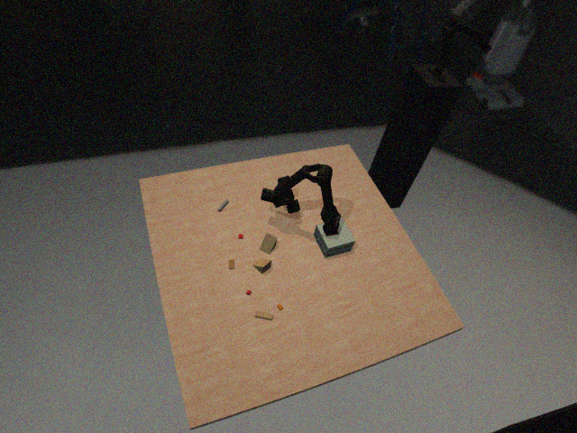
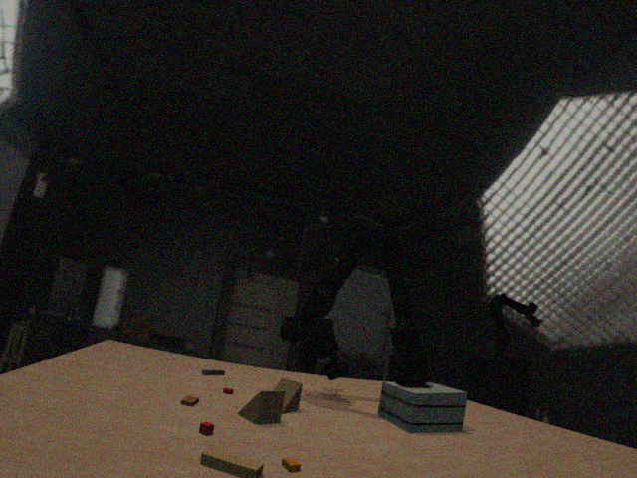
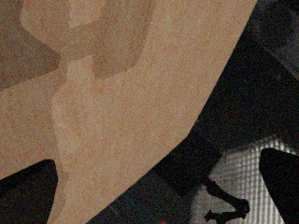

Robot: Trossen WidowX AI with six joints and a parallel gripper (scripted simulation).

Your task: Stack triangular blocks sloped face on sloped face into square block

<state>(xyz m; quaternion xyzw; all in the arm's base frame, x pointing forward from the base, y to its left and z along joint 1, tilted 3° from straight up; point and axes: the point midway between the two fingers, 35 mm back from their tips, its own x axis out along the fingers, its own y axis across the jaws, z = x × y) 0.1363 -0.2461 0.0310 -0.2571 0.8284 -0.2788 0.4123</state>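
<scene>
Right now the tan triangular block is 230 mm ahead of my gripper tip, 370 mm to the left of it and 80 mm below it. From my gripper tip the other things lie so: grey bar 360 mm ahead, 30 mm to the right, 90 mm below; red cube 330 mm ahead, 490 mm to the left, 90 mm below; orange cube 210 mm ahead, 580 mm to the left, 90 mm below.
</scene>
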